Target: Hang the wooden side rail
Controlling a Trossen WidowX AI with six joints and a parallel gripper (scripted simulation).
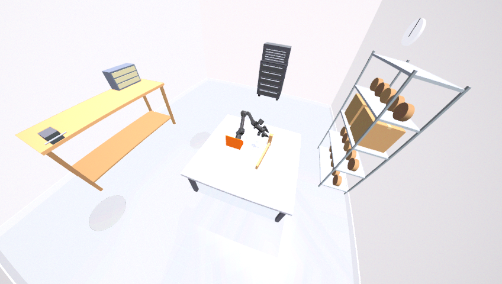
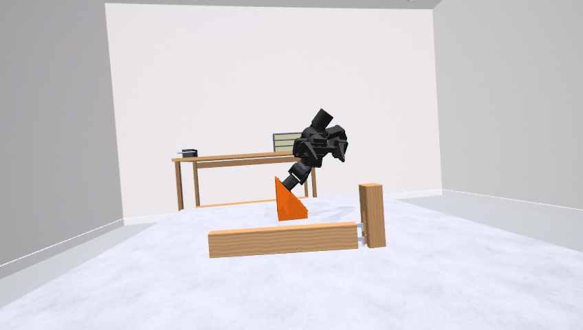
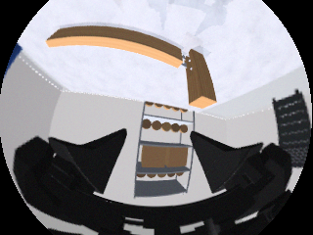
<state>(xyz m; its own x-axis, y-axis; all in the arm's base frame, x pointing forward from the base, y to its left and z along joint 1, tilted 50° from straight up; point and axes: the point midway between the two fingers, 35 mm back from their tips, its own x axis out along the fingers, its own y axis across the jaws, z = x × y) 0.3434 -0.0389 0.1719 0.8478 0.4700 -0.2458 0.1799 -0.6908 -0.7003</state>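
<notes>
The headboard post lies 170 mm below my gripper tip, 100 mm to the left of it and 30 mm ahead of it.
</notes>
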